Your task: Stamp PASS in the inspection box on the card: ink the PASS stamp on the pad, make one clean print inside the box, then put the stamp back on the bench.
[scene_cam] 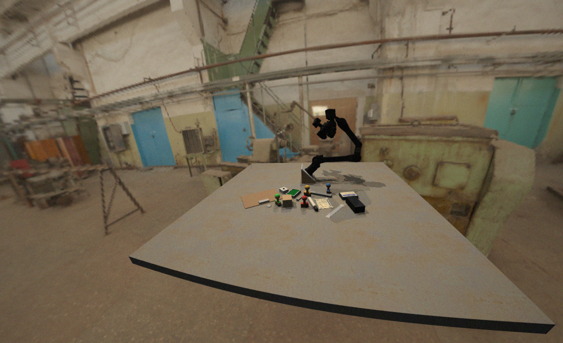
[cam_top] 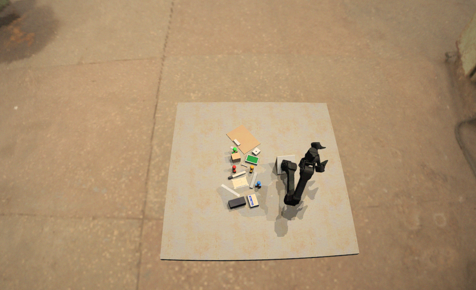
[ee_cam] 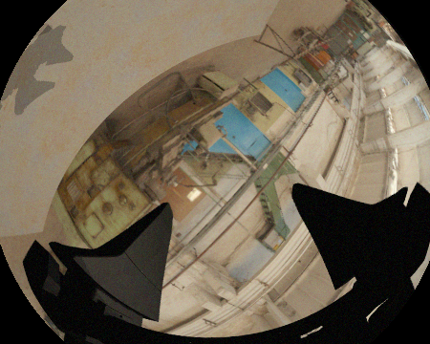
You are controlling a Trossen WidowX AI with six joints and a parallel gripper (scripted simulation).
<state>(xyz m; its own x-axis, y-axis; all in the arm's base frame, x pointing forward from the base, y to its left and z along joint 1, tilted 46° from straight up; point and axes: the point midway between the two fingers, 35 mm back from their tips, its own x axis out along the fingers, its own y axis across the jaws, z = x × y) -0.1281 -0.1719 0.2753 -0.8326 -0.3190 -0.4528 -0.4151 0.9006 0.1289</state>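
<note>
Now: the green stamp 600 mm ahead of my gripper tip, 150 mm to the right of it and 320 mm below it. The rest, counted from my gripper tip: orange stamp: 460 mm ahead, 10 mm to the right, 320 mm below; then blue stamp: 400 mm ahead, 110 mm to the left, 320 mm below; then green ink pad: 460 mm ahead, 100 mm to the right, 330 mm below.
</note>
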